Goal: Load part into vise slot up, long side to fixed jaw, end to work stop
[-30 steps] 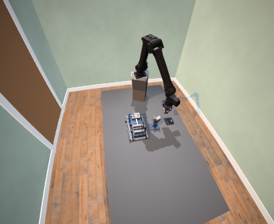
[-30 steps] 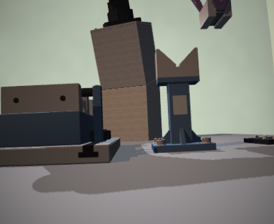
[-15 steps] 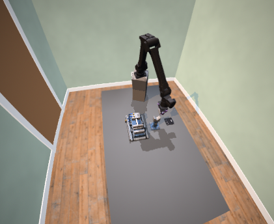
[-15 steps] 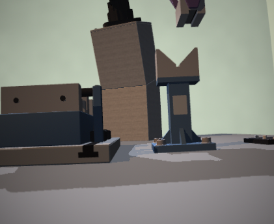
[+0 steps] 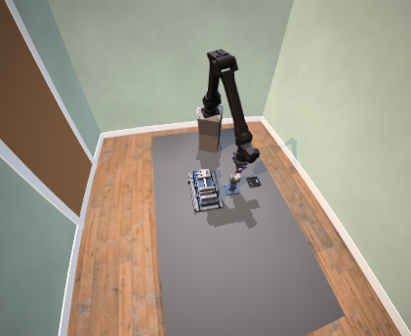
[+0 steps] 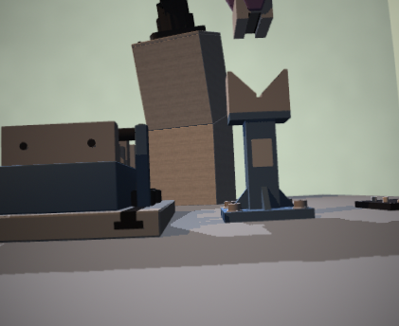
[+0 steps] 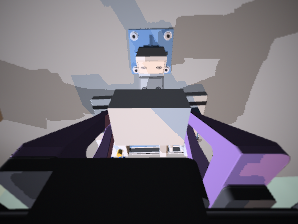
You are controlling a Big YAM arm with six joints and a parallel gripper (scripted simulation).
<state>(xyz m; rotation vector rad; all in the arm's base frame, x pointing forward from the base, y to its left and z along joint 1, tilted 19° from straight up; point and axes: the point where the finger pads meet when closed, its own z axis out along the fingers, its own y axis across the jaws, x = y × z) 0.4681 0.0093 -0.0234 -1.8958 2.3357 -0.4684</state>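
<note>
The part is 1 cm below my hand. The rest, counted from my hand: dark work stop rod: 16 cm to the right, 14 cm below, 3 cm ahead; then moving jaw: 20 cm to the right, 16 cm below, 1 cm behind; then air cylinder rod: 19 cm to the right, 16 cm below, 6 cm behind.
</note>
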